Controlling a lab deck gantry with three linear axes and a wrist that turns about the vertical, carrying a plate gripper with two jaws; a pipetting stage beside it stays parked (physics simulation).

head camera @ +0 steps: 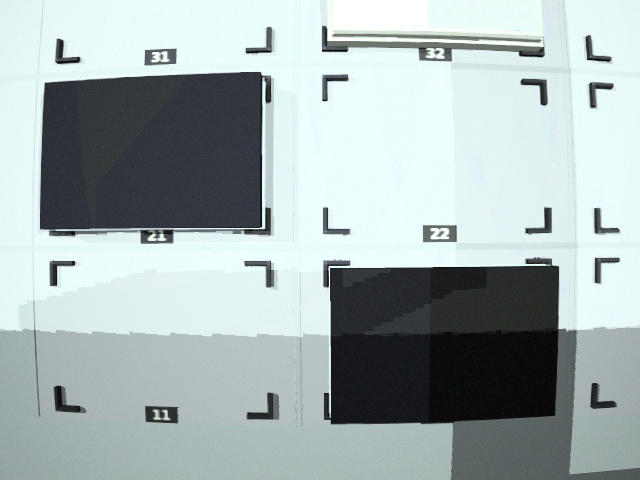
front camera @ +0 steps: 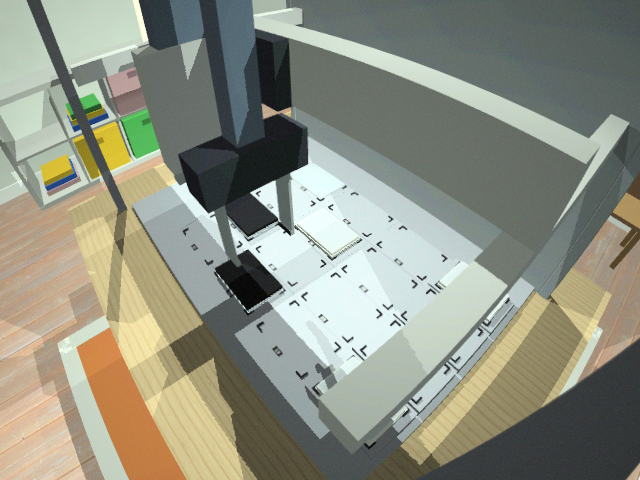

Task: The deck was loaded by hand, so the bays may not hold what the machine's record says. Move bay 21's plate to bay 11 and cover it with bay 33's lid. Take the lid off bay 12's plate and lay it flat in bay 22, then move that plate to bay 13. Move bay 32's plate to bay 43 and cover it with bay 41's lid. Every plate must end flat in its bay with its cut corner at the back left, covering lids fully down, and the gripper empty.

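Pixels of known places: gripper, fingertip midpoint: (front camera: 260, 243); robot's base at its link origin: (head camera: 62, 404) (front camera: 184, 231).
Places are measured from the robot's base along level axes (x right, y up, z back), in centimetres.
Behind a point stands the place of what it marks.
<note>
My gripper (front camera: 263, 248) {x -5.5, y 15.8, z -29.1 cm} is open and empty, its two jaws wide apart above the deck near bays 12 and 22; it does not show in the head view. A dark-topped plate (front camera: 253, 214) {x -15.4, y 1.7, z -7.9 cm} (head camera: 155, 155) {x -14.7, y 1.7, z -7.0 cm} lies in bay 21. Another dark-topped plate (front camera: 250, 284) {x -3.7, y 1.7, z -24.8 cm} (head camera: 444, 343) {x -4.4, y 1.7, z -22.6 cm} with a thin pale rim lies in bay 12. A cream plate (front camera: 328, 233) {x -25.0, y 1.4, z -24.0 cm} (head camera: 434, 18) {x -22.5, y 1.4, z -22.4 cm} with a layered front edge sits in bay 32. A flat pale lid (front camera: 317, 178) {x -36.8, y 0.8, z -6.1 cm} lies in bay 41. No lid shows in bay 33. Cut corners cannot be made out.
Bay 11's label (head camera: 161, 414) {x 0.3, y 0.0, z -6.4 cm} and bay 22's label (head camera: 439, 233) {x -10.4, y 0.0, z -22.8 cm} show with their corner marks. A thick pale beam (front camera: 413, 351) {x 2.9, y 40.0, z -62.1 cm} crosses the right side and hides part of the deck. Pale items (front camera: 452, 274) {x -35.7, y 2.9, z -50.2 cm} (front camera: 336, 381) {x -3.1, y 2.9, z -51.0 cm} peek out beside it.
</note>
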